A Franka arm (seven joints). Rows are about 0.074 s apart.
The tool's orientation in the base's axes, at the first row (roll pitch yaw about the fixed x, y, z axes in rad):
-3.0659, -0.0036, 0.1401
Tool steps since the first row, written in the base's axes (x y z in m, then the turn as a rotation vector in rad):
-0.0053, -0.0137, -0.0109, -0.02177, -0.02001, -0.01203
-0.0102, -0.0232, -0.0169, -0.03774, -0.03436, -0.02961
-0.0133, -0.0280, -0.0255, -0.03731, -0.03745, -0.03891
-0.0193, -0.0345, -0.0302, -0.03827, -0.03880, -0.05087
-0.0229, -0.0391, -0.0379, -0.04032, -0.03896, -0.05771
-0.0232, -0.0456, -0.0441, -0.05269, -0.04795, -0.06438
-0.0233, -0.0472, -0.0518, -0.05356, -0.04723, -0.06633
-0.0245, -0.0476, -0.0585, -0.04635, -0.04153, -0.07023
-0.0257, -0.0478, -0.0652, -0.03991, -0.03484, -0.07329
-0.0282, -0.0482, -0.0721, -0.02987, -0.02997, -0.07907
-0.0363, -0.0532, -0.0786, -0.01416, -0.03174, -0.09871
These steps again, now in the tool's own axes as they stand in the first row. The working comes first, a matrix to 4 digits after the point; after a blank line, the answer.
The tool's axes in the first row as the columns of a matrix, in the base's axes (used below as rounded here):
0.9902, 0.1395, -0.0070
0.1396, -0.9873, 0.0754
0.0036, -0.0756, -0.9971

-0.0072, 0.0136, 0.0099, -0.02439, 0.01763, 0.01064
-0.0134, 0.0228, 0.0152, -0.04227, 0.03090, 0.02720
-0.0172, 0.0277, 0.0234, -0.04231, 0.03471, 0.03623
-0.0240, 0.0337, 0.0276, -0.04349, 0.03681, 0.04806
-0.0283, 0.0383, 0.0350, -0.04557, 0.03720, 0.05489
-0.0295, 0.0451, 0.0407, -0.05910, 0.04486, 0.06095
-0.0298, 0.0473, 0.0483, -0.05987, 0.04417, 0.06295
-0.0311, 0.0480, 0.0549, -0.05195, 0.03985, 0.06722
-0.0324, 0.0485, 0.0616, -0.04465, 0.03437, 0.07073
-0.0349, 0.0491, 0.0685, -0.03405, 0.03140, 0.07679
-0.0437, 0.0534, 0.0746, -0.01881, 0.03682, 0.09613

